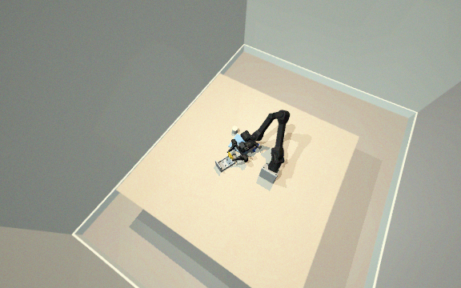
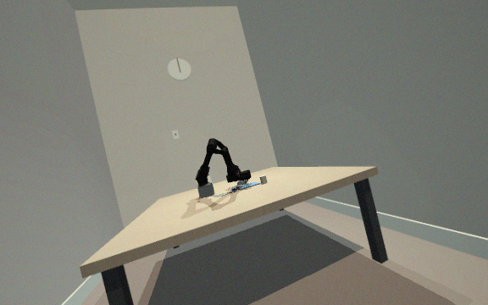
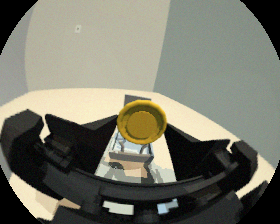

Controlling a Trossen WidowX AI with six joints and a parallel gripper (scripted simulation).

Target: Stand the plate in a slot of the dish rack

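Right now the grey dish rack is 50 mm below my gripper tip, 40 mm to the left of it and 10 mm ahead of it. Round my gripper tip: blue utensil (170 mm to the right, 140 mm behind, 60 mm below); yellow plate (10 mm to the right); light blue mat (160 mm to the right, 70 mm below, 20 mm behind).
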